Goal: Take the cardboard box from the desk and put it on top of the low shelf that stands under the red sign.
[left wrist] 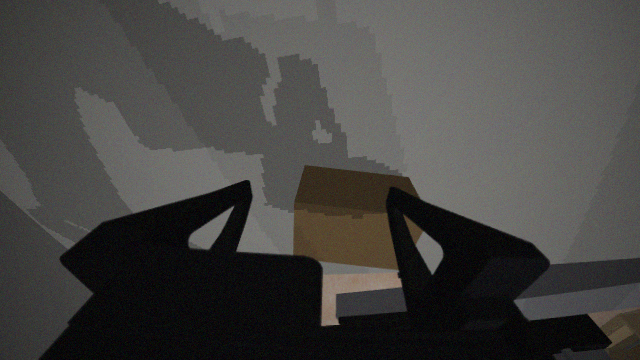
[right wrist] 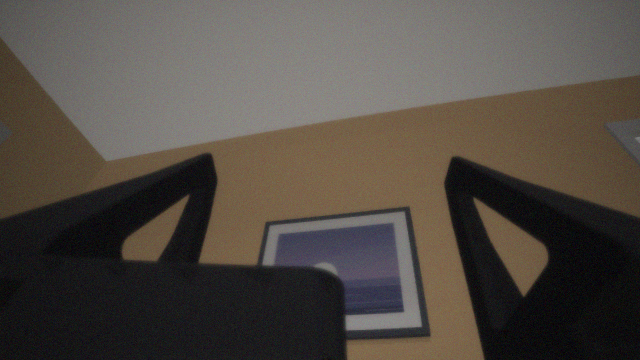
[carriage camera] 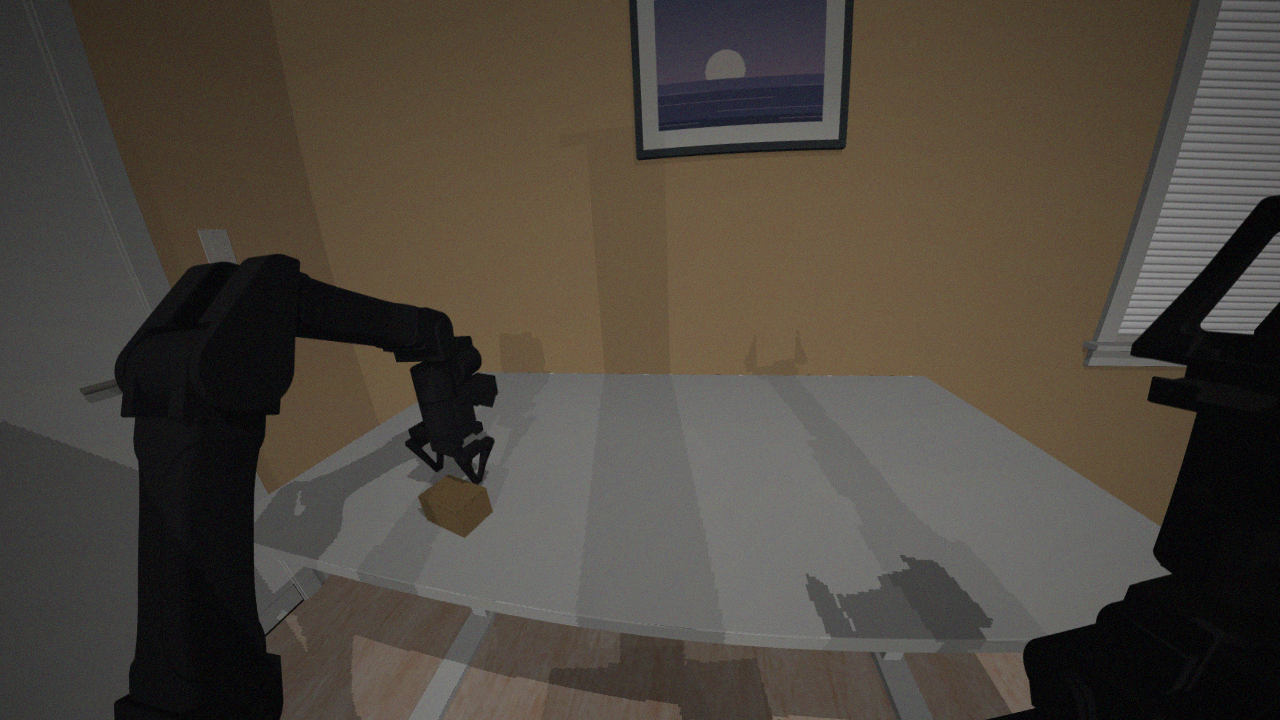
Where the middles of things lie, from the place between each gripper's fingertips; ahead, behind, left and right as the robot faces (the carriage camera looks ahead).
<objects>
My left hand is 50 mm past the brown cardboard box [carriage camera: 457,505], 20 mm above it and 10 mm to the left of it. The rest, counted from my left hand: framed sunset picture [carriage camera: 703,84] 810 mm above, 610 mm to the right, 520 mm ahead; then light switch [carriage camera: 216,243] 930 mm to the left, 470 mm ahead, 460 mm above.
Now: right hand 300 mm short of the brown cardboard box, 630 mm to the right of it and 400 mm above it. The rest, counted from my right hand: framed sunset picture (860 mm ahead, 30 mm to the left, 430 mm above).
</objects>
